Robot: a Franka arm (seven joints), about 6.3 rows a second.
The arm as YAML. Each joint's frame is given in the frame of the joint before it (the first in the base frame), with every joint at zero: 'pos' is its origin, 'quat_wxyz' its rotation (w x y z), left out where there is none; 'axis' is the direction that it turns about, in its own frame. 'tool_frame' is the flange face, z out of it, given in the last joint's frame.
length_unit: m
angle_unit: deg
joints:
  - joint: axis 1
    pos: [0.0, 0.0, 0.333]
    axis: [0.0, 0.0, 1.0]
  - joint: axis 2
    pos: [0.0, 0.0, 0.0]
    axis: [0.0, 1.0, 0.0]
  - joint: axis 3
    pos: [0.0, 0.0, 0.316]
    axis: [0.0, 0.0, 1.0]
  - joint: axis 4
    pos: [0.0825, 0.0, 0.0]
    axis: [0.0, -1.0, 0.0]
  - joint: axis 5
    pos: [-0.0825, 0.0, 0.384]
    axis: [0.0, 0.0, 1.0]
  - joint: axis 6
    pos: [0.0, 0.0, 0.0]
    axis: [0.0, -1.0, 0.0]
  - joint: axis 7
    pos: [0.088, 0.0, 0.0]
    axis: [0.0, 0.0, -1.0]
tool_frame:
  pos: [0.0, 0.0, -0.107]
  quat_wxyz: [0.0, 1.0, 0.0, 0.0]
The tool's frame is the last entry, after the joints.
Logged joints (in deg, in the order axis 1, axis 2, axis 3, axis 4, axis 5, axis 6, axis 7), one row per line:
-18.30 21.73 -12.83 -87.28 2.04 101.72 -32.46
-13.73 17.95 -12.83 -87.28 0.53 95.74 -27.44
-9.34 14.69 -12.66 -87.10 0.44 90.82 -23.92
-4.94 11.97 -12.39 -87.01 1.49 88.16 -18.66
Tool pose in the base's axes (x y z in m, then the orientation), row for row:
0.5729 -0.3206 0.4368 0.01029 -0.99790 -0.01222 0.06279
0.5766 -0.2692 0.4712 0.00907 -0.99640 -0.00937 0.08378
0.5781 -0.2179 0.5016 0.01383 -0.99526 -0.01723 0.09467
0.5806 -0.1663 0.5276 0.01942 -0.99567 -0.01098 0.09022
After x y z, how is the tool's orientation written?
As a quaternion, w x y z.
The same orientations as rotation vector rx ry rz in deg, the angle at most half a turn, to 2 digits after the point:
-178.45 -2.19 11.23
-178.32 -1.68 14.99
-177.59 -3.07 16.89
-177.04 -1.95 16.04

